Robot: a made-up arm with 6 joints.
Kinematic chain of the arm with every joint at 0, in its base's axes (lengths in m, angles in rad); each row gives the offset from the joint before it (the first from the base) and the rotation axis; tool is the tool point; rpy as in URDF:
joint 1: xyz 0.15 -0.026 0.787 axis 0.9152 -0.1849 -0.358
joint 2: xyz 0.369 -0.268 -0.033 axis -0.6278 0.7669 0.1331
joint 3: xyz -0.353 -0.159 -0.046 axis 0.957 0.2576 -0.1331
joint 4: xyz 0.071 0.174 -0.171 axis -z
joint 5: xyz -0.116 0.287 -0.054 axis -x
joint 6: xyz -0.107 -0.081 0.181 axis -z
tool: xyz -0.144 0.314 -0.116 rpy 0 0 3.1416
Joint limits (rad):
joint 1: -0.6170..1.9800
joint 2: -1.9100..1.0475
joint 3: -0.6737..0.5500
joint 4: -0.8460..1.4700
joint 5: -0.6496..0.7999
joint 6: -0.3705..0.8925
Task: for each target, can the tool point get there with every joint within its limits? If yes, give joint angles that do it. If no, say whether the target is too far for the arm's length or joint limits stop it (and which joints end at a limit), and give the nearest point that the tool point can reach.
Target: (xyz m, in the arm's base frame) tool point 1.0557 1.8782 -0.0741
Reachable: no: too far | nearest point 0.6248 0.7378 0.3925 | short by 1.305 m
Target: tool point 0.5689 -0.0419 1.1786
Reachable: yes | joints 0.6598 -1.1562 0.2149 0.8873 0.5122 0.3549
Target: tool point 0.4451 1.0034 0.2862
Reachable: no: joint limits stop it (at a limit: joint 3, joint 4, joint 5) | nearest point 0.4133 0.7866 0.3776 | short by 0.237 m
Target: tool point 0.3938 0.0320 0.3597
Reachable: yes | joints -0.2665 0.1617 -0.4610 0.9559 -0.5217 0.3856
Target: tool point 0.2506 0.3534 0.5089
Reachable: yes | joints 0.0214 -1.0529 -0.2257 -0.3724 -0.3972 0.7450
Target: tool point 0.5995 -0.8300 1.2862
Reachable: no: joint limits stop it (at a limit: joint 1, joint 2, joint 5) | nearest point 0.6053 -0.6858 1.1572 | short by 0.194 m
